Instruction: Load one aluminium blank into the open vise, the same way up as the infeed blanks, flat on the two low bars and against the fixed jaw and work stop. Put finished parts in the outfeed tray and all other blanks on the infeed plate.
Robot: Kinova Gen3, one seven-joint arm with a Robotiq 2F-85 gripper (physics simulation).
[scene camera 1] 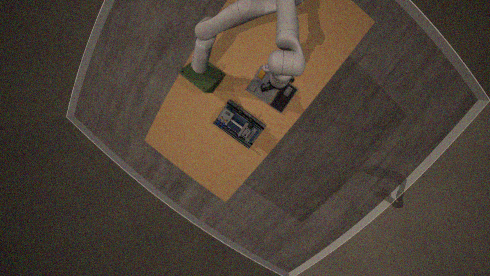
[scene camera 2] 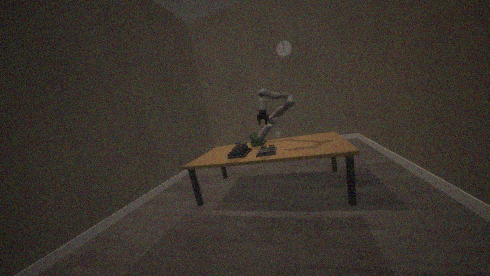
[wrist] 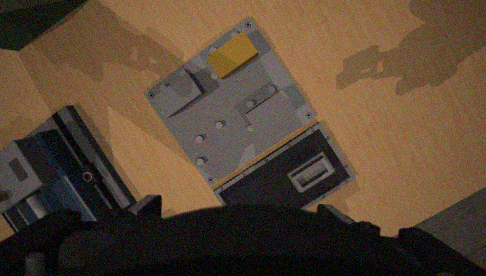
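Pixels of known places: gripper, fingertip midpoint: (scene camera 2: 262, 124); arm's base, origin of the base link: (scene camera 1: 199, 67) (scene camera 2: 260, 137).
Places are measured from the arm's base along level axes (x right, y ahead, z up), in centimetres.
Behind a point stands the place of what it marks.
My gripper (wrist: 239, 217) @(x -16.7, y 44.9, z 21.2 cm) (scene camera 1: 267, 87) @(x -16.7, y 44.9, z 21.2 cm) (scene camera 2: 262, 120) @(x -16.7, y 44.9, z 21.2 cm) is open and empty, hanging high above the grey infeed plate (wrist: 187, 123) @(x -9.1, y 38.3, z -6.6 cm) (scene camera 1: 255, 91) @(x -8.6, y 37.0, z -6.6 cm). On the plate a grey aluminium blank (wrist: 183, 83) @(x -12.4, y 33.6, z -3.0 cm) lies at the left between locating pins, and a second grey blank (wrist: 275, 115) @(x -20.9, y 43.4, z -3.0 cm) lies at the right. A yellow block (wrist: 232, 54) @(x -20.0, y 33.7, z -3.0 cm) (scene camera 1: 261, 73) @(x -19.7, y 33.4, z -3.0 cm) lies at the plate's far edge. The black outfeed tray (wrist: 258, 186) @(x -13.4, y 51.9, z -6.8 cm) (scene camera 1: 279, 103) @(x -12.1, y 53.9, z -6.8 cm) adjoins the plate and holds a grey framed part (wrist: 311, 172) @(x -21.4, y 53.1, z -4.7 cm) (scene camera 1: 287, 91) @(x -21.1, y 53.0, z -4.7 cm). The vise (scene camera 1: 239, 123) @(x 13.4, y 41.4, z -1.4 cm) (scene camera 2: 239, 150) @(x 10.8, y 52.8, z -0.7 cm) stands apart from the plate; what is between its jaws is too small to tell.
The arm's green base block (scene camera 1: 203, 75) @(x 2.2, y 5.8, z 2.1 cm) (scene camera 2: 255, 139) @(x 2.6, y 14.3, z 1.3 cm) stands on the wooden table (scene camera 1: 189, 153) @(x 57.1, y 24.5, z -7.4 cm) (scene camera 2: 312, 148) @(x -60.5, y 50.1, z -7.4 cm) behind the vise. The arm's elbow hangs over the plate in the top-down view and hides part of it.
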